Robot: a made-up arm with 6 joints. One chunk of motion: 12 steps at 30 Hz.
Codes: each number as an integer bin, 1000 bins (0 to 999) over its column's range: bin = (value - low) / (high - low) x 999, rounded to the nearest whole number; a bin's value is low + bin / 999 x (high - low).
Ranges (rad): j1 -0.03..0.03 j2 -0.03..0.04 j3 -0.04..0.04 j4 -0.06..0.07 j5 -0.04..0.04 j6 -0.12..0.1
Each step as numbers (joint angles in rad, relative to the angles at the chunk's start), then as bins.
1 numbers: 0.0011 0.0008 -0.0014 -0.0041 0.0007 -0.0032
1 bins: 518 440 482 430 508 530
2 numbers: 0.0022 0.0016 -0.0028 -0.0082 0.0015 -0.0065
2 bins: 536 451 465 398 518 515
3 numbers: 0.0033 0.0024 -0.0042 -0.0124 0.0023 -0.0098
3 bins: 554 462 447 366 528 500
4 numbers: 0.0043 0.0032 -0.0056 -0.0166 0.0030 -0.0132
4 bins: 571 474 430 334 537 485
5 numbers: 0.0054 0.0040 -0.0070 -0.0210 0.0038 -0.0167
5 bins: 589 485 412 300 547 469
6 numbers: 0.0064 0.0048 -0.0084 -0.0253 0.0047 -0.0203
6 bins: 606 497 395 267 558 453
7 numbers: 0.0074 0.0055 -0.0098 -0.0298 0.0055 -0.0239
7 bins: 623 507 377 232 568 436
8 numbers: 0.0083 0.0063 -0.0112 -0.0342 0.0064 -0.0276
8 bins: 638 518 360 198 579 420
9 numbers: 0.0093 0.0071 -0.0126 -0.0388 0.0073 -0.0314
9 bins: 654 529 342 163 591 402
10 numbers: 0.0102 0.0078 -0.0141 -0.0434 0.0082 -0.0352
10 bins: 669 539 323 128 602 385
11 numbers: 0.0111 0.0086 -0.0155 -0.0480 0.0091 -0.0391
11 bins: 684 551 306 92 613 367
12 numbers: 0.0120 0.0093 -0.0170 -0.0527 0.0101 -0.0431
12 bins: 699 561 287 56 626 349
